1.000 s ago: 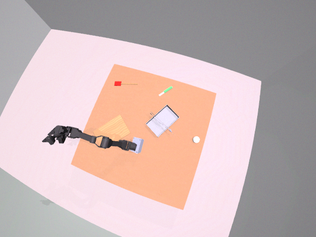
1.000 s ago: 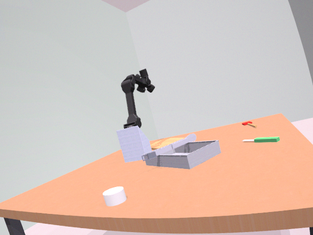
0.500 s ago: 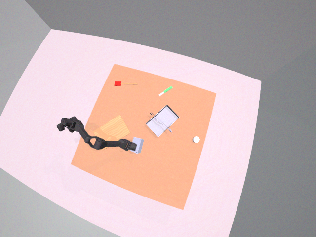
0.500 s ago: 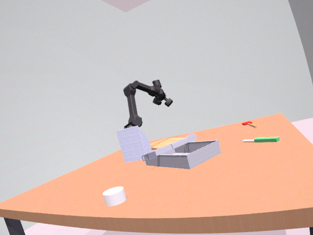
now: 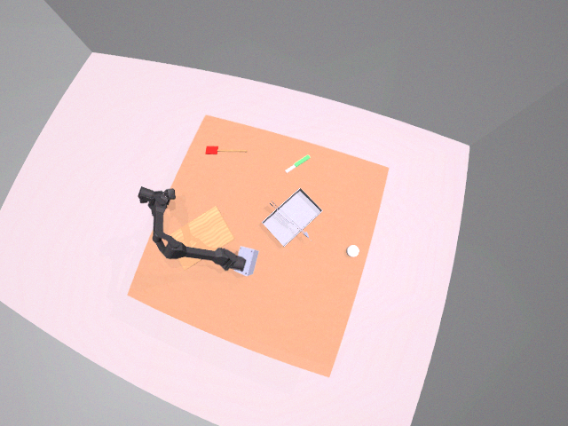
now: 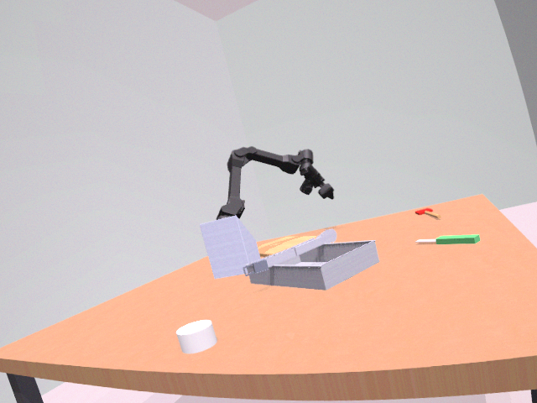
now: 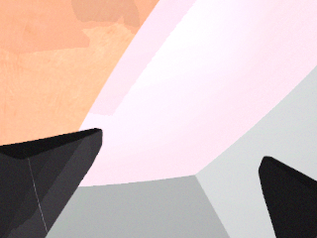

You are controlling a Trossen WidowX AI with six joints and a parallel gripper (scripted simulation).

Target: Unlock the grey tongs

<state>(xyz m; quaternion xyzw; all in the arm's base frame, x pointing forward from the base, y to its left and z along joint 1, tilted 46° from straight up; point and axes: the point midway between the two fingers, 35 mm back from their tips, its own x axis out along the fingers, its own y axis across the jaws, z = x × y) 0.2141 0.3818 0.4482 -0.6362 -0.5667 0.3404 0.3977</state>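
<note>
Now: gripper tip 790 mm to the left of the grey roasting tin, 130 mm above it and 120 mm short of it. Also, from my gripper tip: wooden board 290 mm to the right, 160 mm behind, 150 mm below; then white cylinder 1180 mm to the right, 140 mm below, 30 mm ahead.
</note>
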